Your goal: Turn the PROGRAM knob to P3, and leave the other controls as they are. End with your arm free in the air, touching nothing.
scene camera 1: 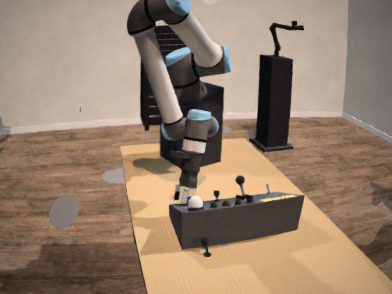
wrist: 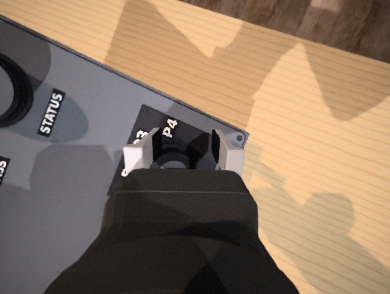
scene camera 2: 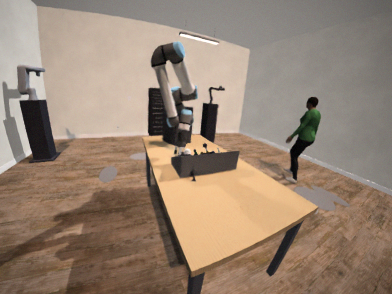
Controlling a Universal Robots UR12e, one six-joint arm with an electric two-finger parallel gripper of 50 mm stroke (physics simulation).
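Seen in the pictures: gripper, fingertip midpoint: (scene camera 1: 179,201) (wrist: 187,139) (scene camera 2: 177,154); arm's base, link origin: (scene camera 1: 190,95) (scene camera 2: 177,111).
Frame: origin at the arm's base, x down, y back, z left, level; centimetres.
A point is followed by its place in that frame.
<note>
The PROGRAM knob (wrist: 173,162) {x 26.5, y -62.5, z -20.6 cm} is a dark round knob, partly showing in the wrist view on its black label plate (wrist: 146,114) {x 27.8, y -67.0, z -24.0 cm} at the corner of the dark grey control box (scene camera 1: 240,223) {x 29.7, y -83.3, z -5.3 cm} (scene camera 2: 210,164) {x 30.5, y -83.4, z -4.3 cm} (wrist: 100,95) {x 26.2, y -71.2, z -24.2 cm}. P4 is readable above it; P3 is partly covered by the left finger, and another label at the left is mostly hidden. My gripper (scene camera 1: 181,194) {x 28.4, y -62.4, z -23.0 cm} (scene camera 2: 178,151) {x 28.4, y -62.4, z -23.0 cm} (wrist: 187,139) {x 28.4, y -62.4, z -23.0 cm} is open and empty, its fingers on either side of the knob in the wrist view. Finger height and contact cannot be told. The gripper body hides the knob's lower part; its pointer cannot be made out.
A white dome (scene camera 1: 195,202) {x 19.5, y -79.6, z -22.1 cm} stands beside the gripper in scene camera 1. Beyond it are small buttons, a ball-topped lever (scene camera 1: 240,180) {x 23.5, y -60.3, z 4.2 cm} and a small toggle (scene camera 1: 267,188) {x 27.4, y -64.3, z 16.0 cm}. A small black lever (scene camera 1: 206,247) {x 35.7, y -86.5, z -19.7 cm} is at the box's front. The box stands on a wooden table (scene camera 2: 225,215) {x 38.7, y -124.1, z -20.2 cm}.
</note>
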